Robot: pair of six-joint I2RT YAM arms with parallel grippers.
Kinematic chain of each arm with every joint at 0, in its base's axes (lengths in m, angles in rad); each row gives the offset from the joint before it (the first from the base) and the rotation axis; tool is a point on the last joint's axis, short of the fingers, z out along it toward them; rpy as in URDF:
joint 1: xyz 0 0 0.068 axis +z
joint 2: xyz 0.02 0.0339 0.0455 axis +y
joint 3: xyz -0.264 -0.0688 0 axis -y
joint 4: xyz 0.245 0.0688 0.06 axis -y
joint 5: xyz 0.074 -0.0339 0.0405 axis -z
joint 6: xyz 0.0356 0 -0.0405 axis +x
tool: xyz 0 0 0 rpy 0 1.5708 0
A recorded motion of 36 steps. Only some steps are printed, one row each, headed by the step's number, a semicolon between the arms.
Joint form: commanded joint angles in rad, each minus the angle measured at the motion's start. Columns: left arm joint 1, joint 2, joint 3, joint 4, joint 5, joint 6; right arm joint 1, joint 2, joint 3, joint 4, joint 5, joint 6.
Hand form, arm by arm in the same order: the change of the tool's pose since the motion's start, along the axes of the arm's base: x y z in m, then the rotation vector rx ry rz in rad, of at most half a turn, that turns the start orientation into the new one. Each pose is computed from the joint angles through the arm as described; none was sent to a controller.
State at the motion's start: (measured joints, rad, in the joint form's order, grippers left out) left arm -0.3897 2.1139 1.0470 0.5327 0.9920 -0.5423; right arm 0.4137 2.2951 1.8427 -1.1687 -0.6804 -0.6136
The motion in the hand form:
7: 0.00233 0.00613 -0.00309 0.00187 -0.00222 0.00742; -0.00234 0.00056 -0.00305 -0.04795 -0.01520 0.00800
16: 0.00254 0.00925 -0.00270 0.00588 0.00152 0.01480; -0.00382 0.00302 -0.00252 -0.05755 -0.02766 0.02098
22: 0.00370 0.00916 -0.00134 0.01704 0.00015 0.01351; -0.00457 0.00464 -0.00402 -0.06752 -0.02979 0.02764
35: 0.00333 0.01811 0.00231 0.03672 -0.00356 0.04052; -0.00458 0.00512 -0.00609 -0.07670 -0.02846 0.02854
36: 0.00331 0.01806 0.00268 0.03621 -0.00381 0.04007; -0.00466 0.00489 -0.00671 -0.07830 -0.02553 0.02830
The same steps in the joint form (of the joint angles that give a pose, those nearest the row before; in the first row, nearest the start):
7: 0.0164 0.0071 -0.0015 -0.0004 0.0064 0.0125; 0.0066 -0.0034 -0.0139 0.0059 0.0500 0.0015
16: 0.0237 0.0020 -0.0047 -0.0104 0.0051 0.0161; 0.0141 -0.0064 -0.0157 0.0082 0.0641 -0.0046
22: 0.0243 -0.0013 0.0063 -0.0433 0.0009 0.0349; 0.0189 -0.0034 -0.0157 0.0081 0.0742 -0.0061
35: 0.0439 -0.0266 -0.0057 -0.0786 -0.0162 0.0575; 0.0204 0.0013 -0.0157 0.0086 0.0819 -0.0046
36: 0.0438 -0.0275 -0.0056 -0.0791 -0.0157 0.0573; 0.0200 0.0026 -0.0160 0.0070 0.0822 -0.0046

